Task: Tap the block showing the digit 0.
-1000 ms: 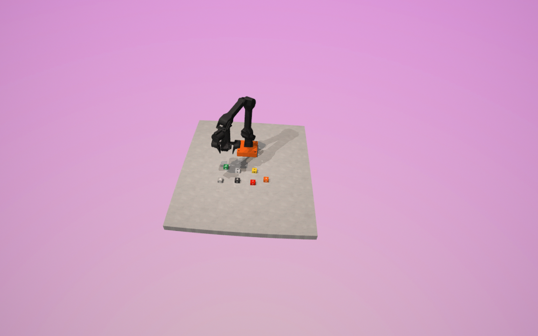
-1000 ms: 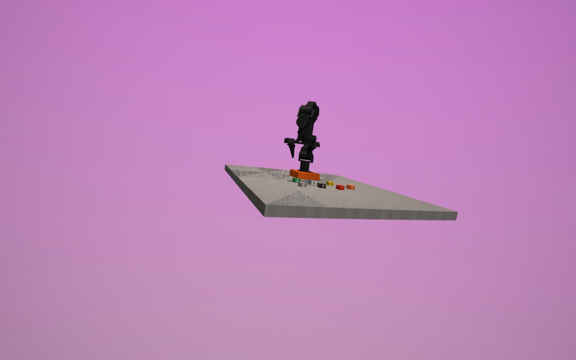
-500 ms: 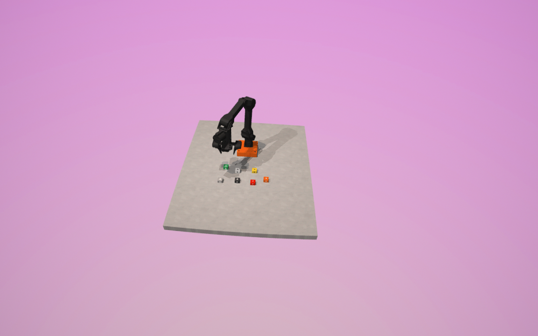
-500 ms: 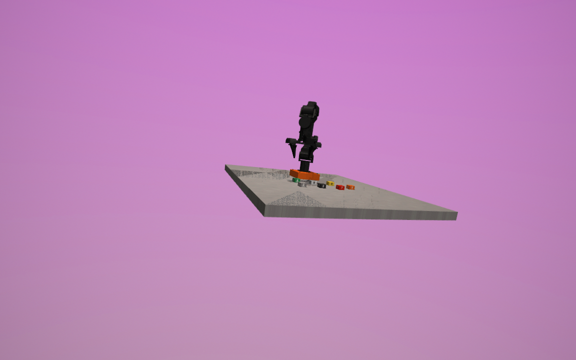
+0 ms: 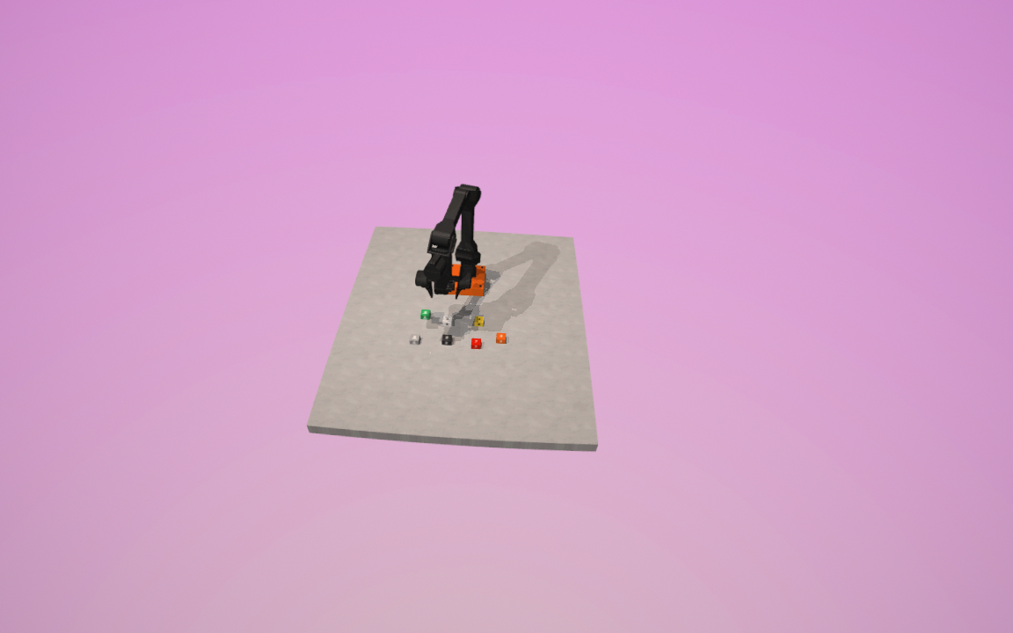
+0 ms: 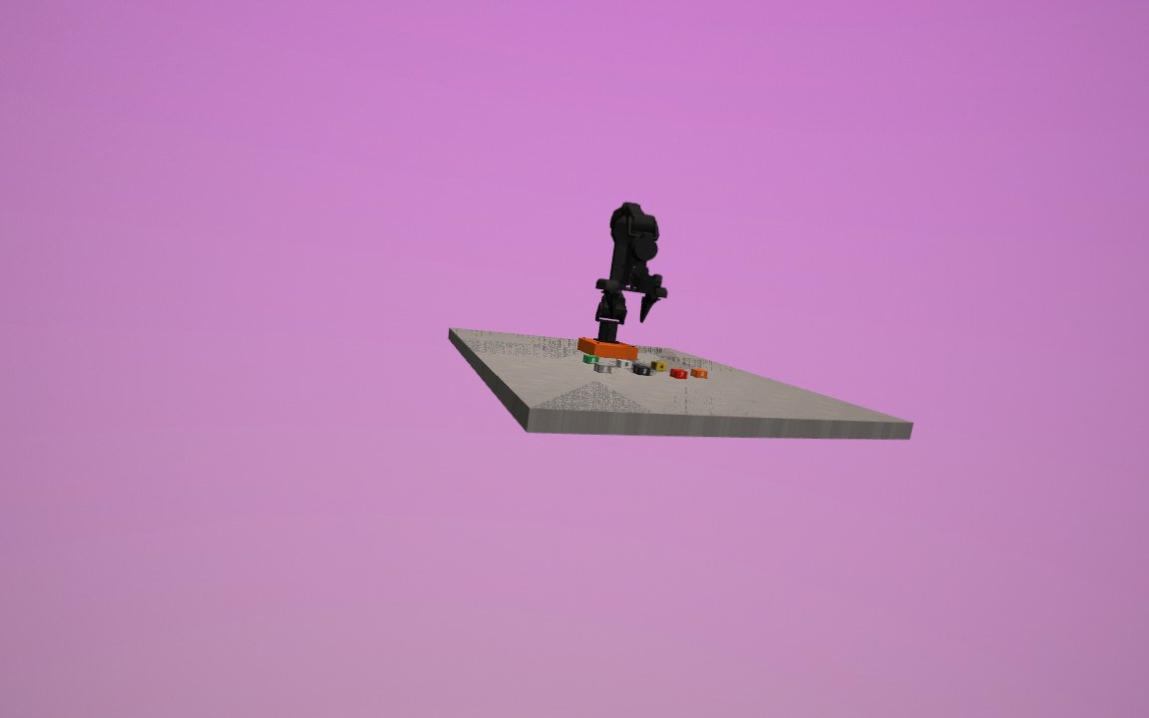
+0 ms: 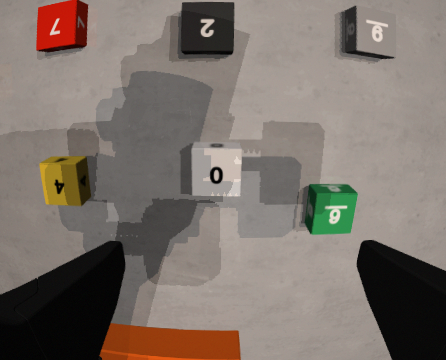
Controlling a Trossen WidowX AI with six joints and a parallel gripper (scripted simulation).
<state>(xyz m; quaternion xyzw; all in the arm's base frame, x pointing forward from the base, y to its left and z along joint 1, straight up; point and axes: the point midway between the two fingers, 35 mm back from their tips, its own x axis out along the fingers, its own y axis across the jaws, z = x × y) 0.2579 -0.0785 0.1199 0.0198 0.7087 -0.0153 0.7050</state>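
My gripper tip is now 11 cm above the white block and 1 cm to the right of it. Also, from my gripper tip: green block: 11 cm below, 7 cm to the right, 4 cm behind; yellow block: 12 cm to the left, 11 cm below, 1 cm behind; black block: 11 cm below, 9 cm ahead, 1 cm to the left.
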